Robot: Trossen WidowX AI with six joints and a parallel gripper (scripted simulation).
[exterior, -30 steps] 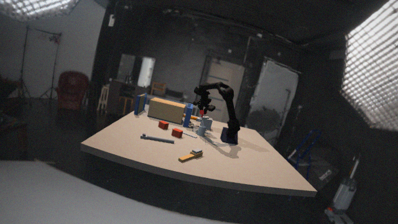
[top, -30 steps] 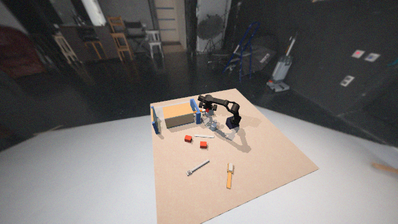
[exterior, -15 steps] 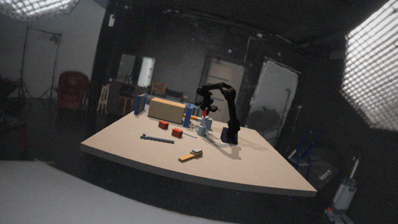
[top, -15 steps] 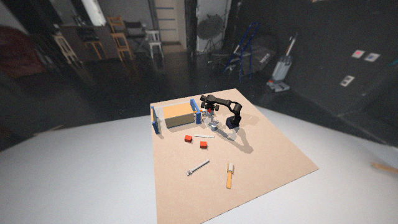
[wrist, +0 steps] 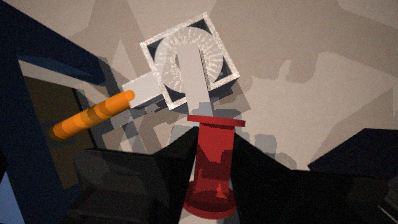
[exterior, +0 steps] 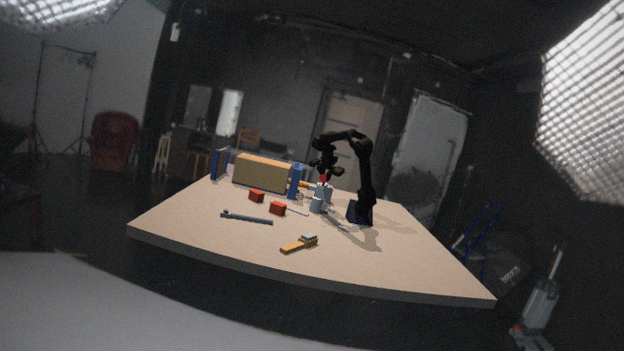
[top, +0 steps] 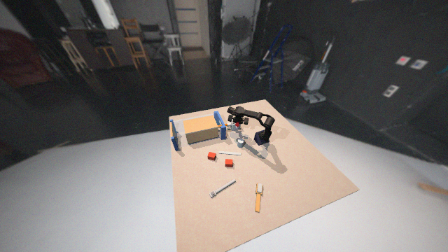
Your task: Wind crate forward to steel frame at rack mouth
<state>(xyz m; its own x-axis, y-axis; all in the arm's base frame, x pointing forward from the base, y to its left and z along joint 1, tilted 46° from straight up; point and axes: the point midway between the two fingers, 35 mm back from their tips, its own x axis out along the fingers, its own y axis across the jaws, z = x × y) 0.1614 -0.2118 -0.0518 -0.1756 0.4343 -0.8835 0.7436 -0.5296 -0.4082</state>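
Now: the winch handle 20 mm to the right of my gripper tip and 30 mm below it. From my gripper tip the other things lie so: grey winch: 40 mm behind, 90 mm to the right, 100 mm below; then red knob: 10 mm ahead, 10 mm to the left; then blue steel frame: 130 mm ahead, 110 mm to the right, 30 mm below.
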